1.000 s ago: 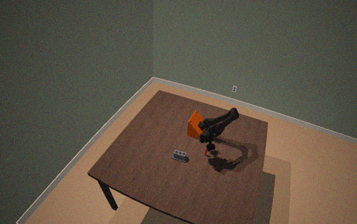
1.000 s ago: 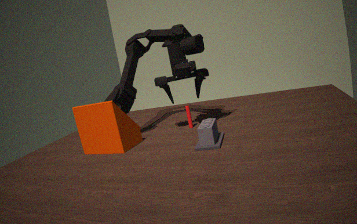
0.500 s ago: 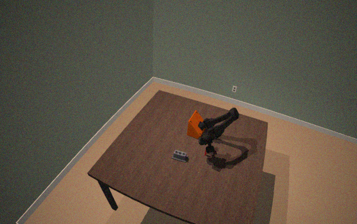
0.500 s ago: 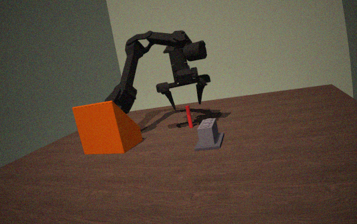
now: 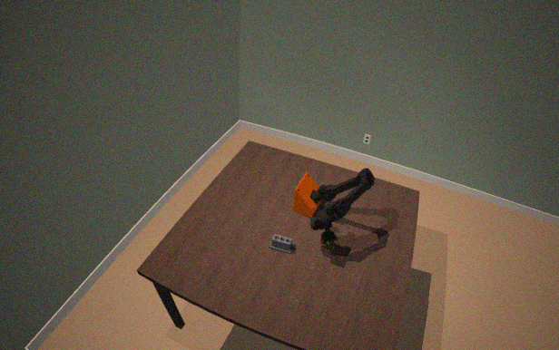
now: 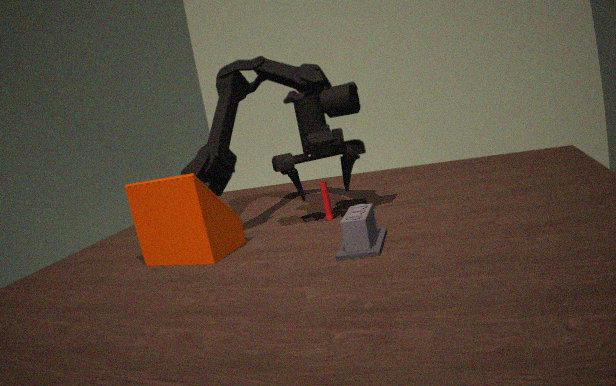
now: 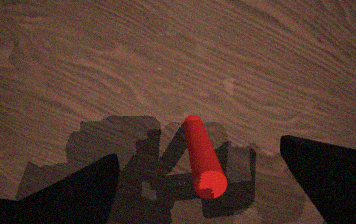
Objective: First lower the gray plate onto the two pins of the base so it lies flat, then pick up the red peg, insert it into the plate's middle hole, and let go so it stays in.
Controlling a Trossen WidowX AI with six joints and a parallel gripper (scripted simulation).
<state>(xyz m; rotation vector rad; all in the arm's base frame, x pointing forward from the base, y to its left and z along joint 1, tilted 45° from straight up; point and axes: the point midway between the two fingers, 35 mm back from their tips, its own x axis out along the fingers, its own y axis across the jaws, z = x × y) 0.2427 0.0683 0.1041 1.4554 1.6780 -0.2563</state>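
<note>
My gripper tip is now 10 mm above the red peg. From my gripper tip the other things lie so: gray plate 110 mm ahead, 190 mm to the right, 10 mm below.
</note>
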